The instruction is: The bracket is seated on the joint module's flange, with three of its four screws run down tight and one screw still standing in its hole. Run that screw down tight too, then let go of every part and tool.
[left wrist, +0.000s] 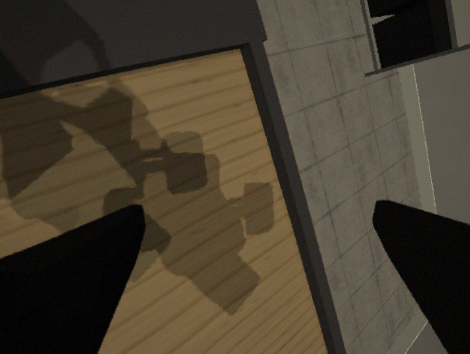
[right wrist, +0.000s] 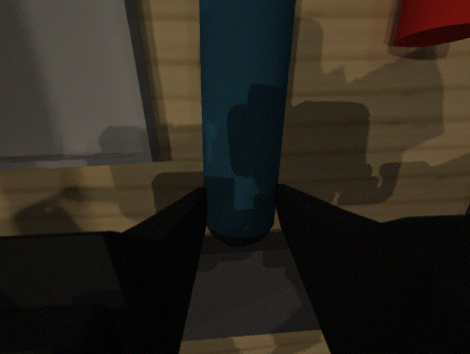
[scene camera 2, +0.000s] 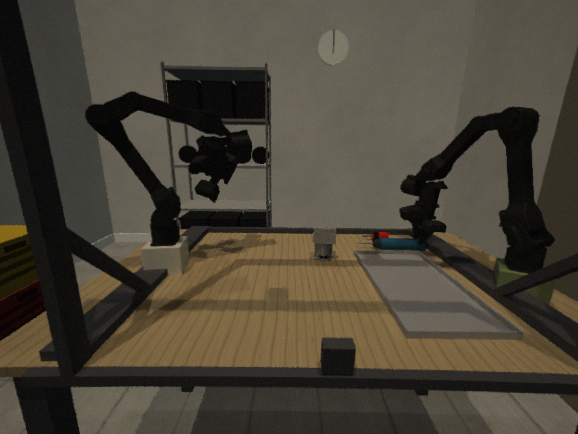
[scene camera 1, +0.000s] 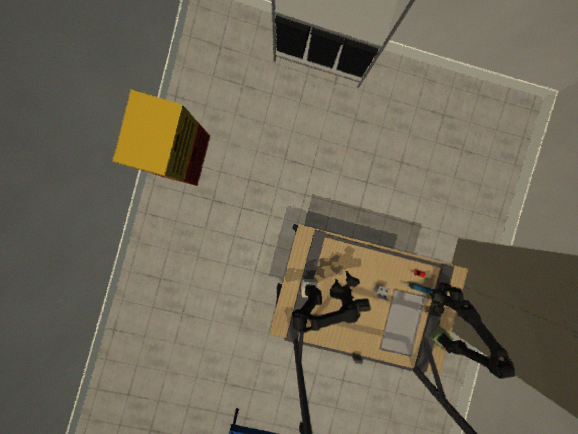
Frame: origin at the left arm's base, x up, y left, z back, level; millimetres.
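Seen in the pictures: left gripper, fingertip midpoint: [left wrist: 259,214] [scene camera 2: 220,192] [scene camera 1: 341,275]; right gripper, fingertip midpoint: [right wrist: 240,193] [scene camera 2: 417,242] [scene camera 1: 431,291]; left arm's base at its link origin: [scene camera 2: 165,242] [scene camera 1: 310,290]; right arm's base at its link origin: [scene camera 2: 523,268] [scene camera 1: 443,339].
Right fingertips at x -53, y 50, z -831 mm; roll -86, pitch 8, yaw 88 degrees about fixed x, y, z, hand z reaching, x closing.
Observation:
Pixels of each thing's middle, then the offset from my right fingertips to it. Level surfaces: height alone.
- blue-handled screwdriver at the middle of its body: [scene camera 2: 391,243] [scene camera 1: 418,287] dx -8, dy +18, dz +88 mm
- light grey bracket at the middle of its body: [scene camera 2: 324,233] [scene camera 1: 384,293] dx +54, dy -27, dz +351 mm
- red-handled tool at the middle of its body: [scene camera 2: 374,236] [scene camera 1: 416,272] dx -11, dy +116, dz +106 mm
- shallow grey tray at the middle of its body: [scene camera 2: 414,282] [scene camera 1: 402,323] dx -20, dy -238, dz +158 mm
- table at its surface level: dx -28 mm
- small dark block at the middle of its body: [scene camera 2: 337,355] dx +3, dy -494, dz +453 mm
The blue-handled screwdriver [scene camera 1: 421,288] [scene camera 2: 400,243] [right wrist: 245,100] lies on the table, its shaft pointing left in the scene views. My right gripper [scene camera 1: 436,294] [scene camera 2: 424,236] [right wrist: 240,193] is shut on its handle near the butt end, one finger against each side. The joint module [scene camera 1: 382,291] [scene camera 2: 323,251] stands upright left of it, with the light grey bracket [scene camera 2: 324,235] on top; its screws are too small to make out. My left gripper [scene camera 1: 345,283] [scene camera 2: 218,186] [left wrist: 259,214] is open and empty, high above the left part of the table.
A red-handled tool [scene camera 1: 419,273] [scene camera 2: 381,235] [right wrist: 435,20] lies behind the blue screwdriver. A shallow grey tray [scene camera 1: 406,320] [scene camera 2: 462,333] [right wrist: 75,75] lies in front of it. Dark frame rails border the table [scene camera 1: 360,330] [scene camera 2: 240,320]. A small dark block [scene camera 2: 338,356] is at the front edge.

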